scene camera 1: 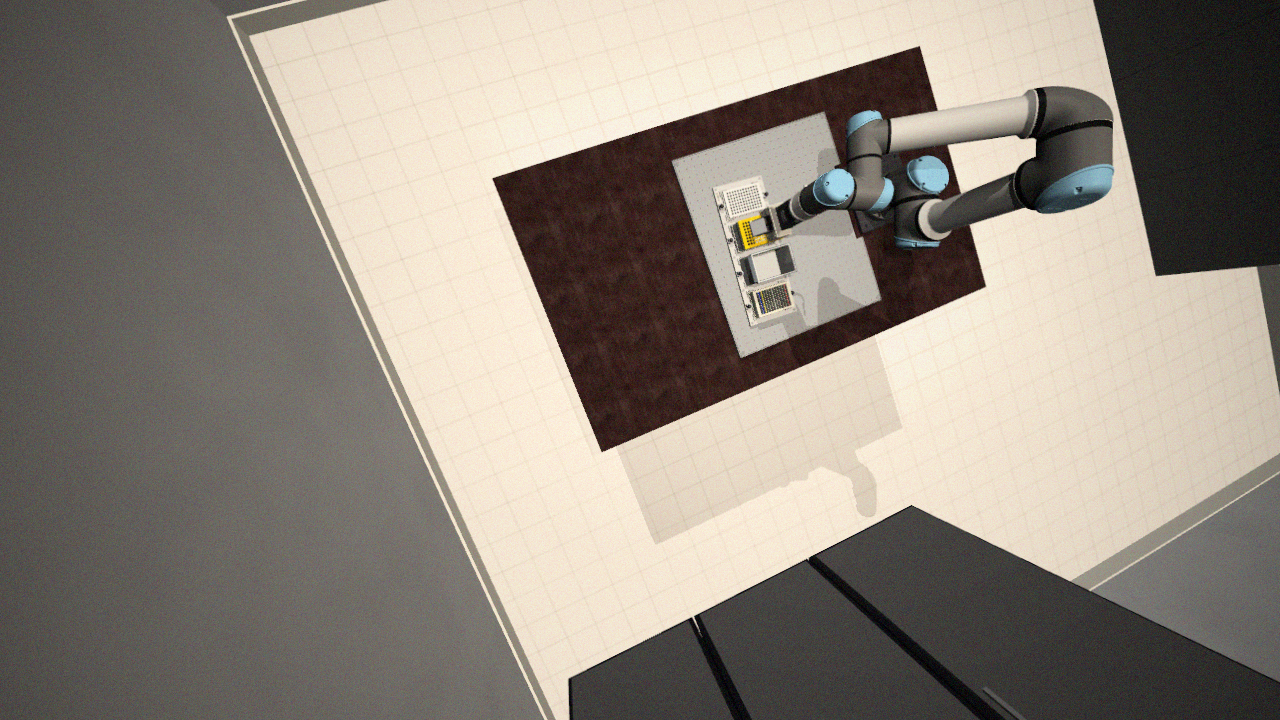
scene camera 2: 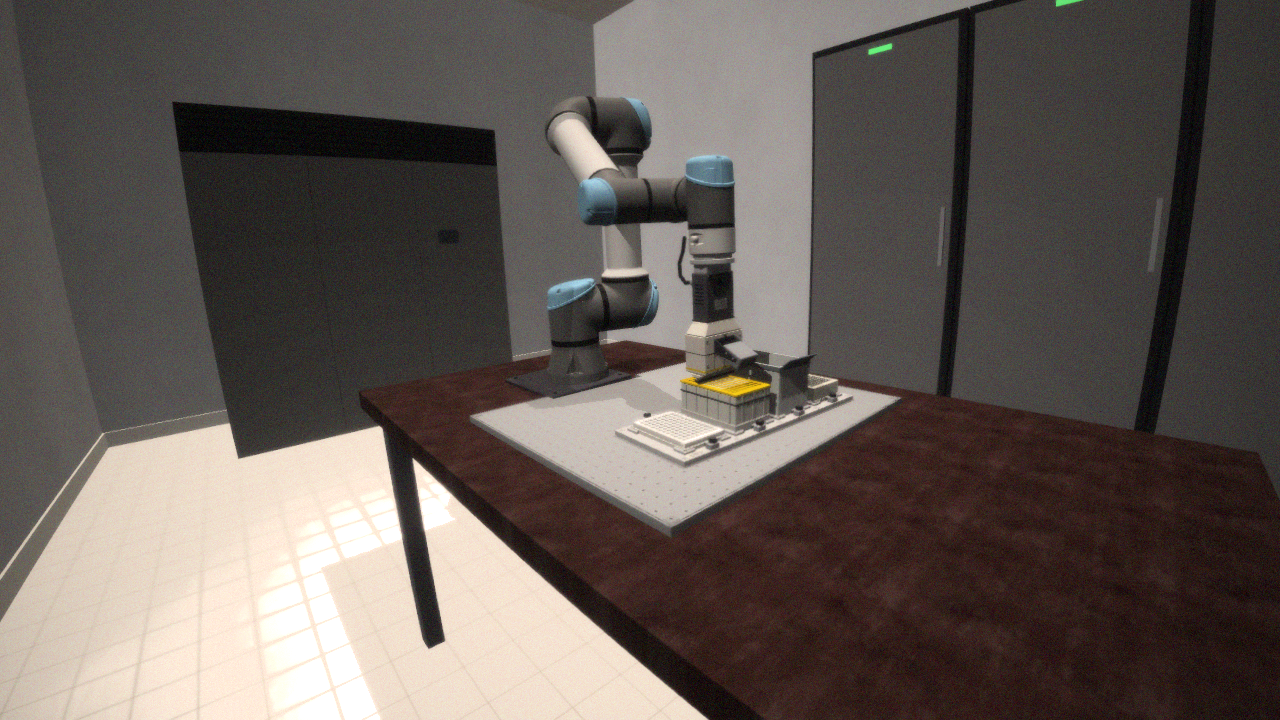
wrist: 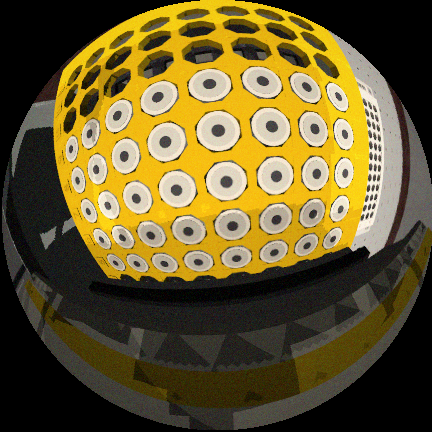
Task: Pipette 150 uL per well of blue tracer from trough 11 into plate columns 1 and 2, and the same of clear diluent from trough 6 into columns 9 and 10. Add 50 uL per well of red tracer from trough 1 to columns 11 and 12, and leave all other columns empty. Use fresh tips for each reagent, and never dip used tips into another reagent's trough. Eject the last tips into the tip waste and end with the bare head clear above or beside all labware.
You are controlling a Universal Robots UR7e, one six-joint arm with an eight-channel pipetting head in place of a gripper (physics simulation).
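My eight-channel head (scene camera 1: pixel 776 222) (scene camera 2: pixel 707 368) is upright and very low over the arm-side end of the yellow tip rack (scene camera 1: pixel 746 234) (scene camera 2: pixel 726 410) (wrist: pixel 249 152). In the wrist view, five rows of white tips show, with three rows of empty holes beyond them. The dark lower edge of the head hides the nearest rows and the nozzles, so I cannot tell whether tips are on it. The white well plate (scene camera 1: pixel 743 198) (scene camera 2: pixel 680 428) (wrist: pixel 372 150) sits beside the rack and looks empty. The trough block (scene camera 1: pixel 772 300) (scene camera 2: pixel 821 386) with small coloured patches is at the far end of the row.
The open grey tip waste bin (scene camera 1: pixel 769 265) (scene camera 2: pixel 785 389) (wrist: pixel 37 200) stands between the tip rack and the trough block, its walls rising above the rack. Small black knobs line the base of the labware. The grey perforated board (scene camera 1: pixel 707 179) (scene camera 2: pixel 572 447) lies under everything.
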